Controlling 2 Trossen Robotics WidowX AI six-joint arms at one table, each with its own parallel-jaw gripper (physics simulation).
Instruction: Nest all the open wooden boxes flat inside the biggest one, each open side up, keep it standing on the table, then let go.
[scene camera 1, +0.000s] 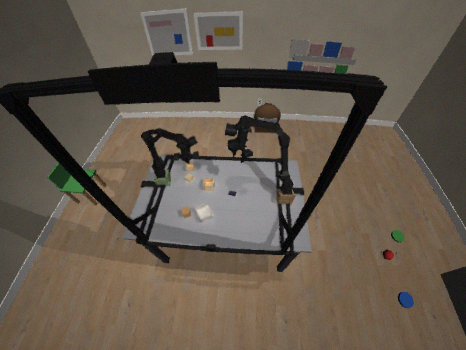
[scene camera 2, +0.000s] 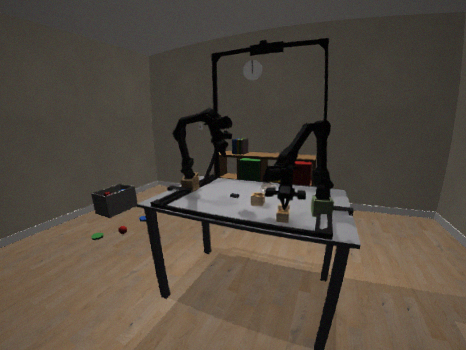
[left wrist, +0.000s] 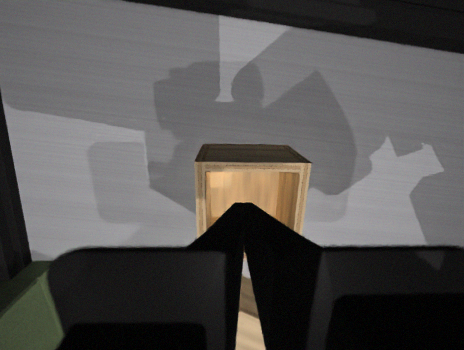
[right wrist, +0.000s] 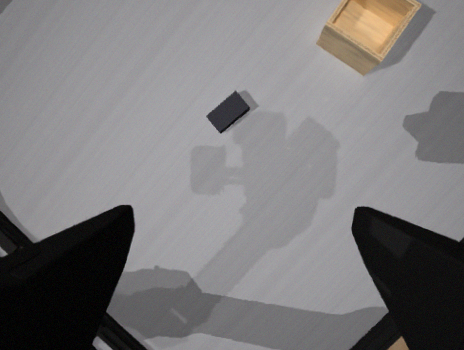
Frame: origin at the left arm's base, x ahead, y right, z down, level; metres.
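Where they show: left gripper, fingertip midpoint: (scene camera 1: 188, 163) (scene camera 2: 284, 210) (left wrist: 242, 211); right gripper, fingertip midpoint: (scene camera 1: 237, 159) (scene camera 2: 223, 155) (right wrist: 244, 217); left arm's base at its link origin: (scene camera 1: 161, 174) (scene camera 2: 322, 198); right arm's base at its link origin: (scene camera 1: 286, 191) (scene camera 2: 189, 176).
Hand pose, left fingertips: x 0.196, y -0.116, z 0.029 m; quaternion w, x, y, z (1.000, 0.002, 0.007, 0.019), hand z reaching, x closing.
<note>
Each offset is from my left fingertips to the top centre of the thing.
Several open wooden boxes stand on the grey table. My left gripper (scene camera 1: 188, 160) is shut and empty, with its tips just over a small box {dx +0.005, dy +0.007, dz +0.009 m} (scene camera 1: 189, 167) at the far left. In the left wrist view the closed fingertips (left wrist: 244, 208) overlap the near rim of this box (left wrist: 251, 191), whose opening faces the camera. A second small box {dx +0.005, dy +0.119, dz +0.020 m} (scene camera 1: 188, 178) sits just in front of it. A mid-sized box {dx +0.157, dy +0.200, dz -0.001 m} (scene camera 1: 209, 183) stands open side up near the middle and also shows in the right wrist view (right wrist: 362, 35). A small box {dx -0.001, dy +0.415, dz +0.006 m} (scene camera 1: 186, 212) and a larger pale box {dx +0.123, dy +0.427, dz +0.005 m} (scene camera 1: 203, 212) sit nearer the front. My right gripper (scene camera 1: 238, 153) is open and empty, high over the far edge.
A small dark block {dx +0.322, dy +0.283, dz +0.038 m} (scene camera 1: 231, 193) lies right of centre on the table and also shows in the right wrist view (right wrist: 228, 111). A black frame rail (scene camera 1: 238, 158) runs around the table edges. The arm bases stand at the left (scene camera 1: 163, 180) and right (scene camera 1: 285, 197) sides.
</note>
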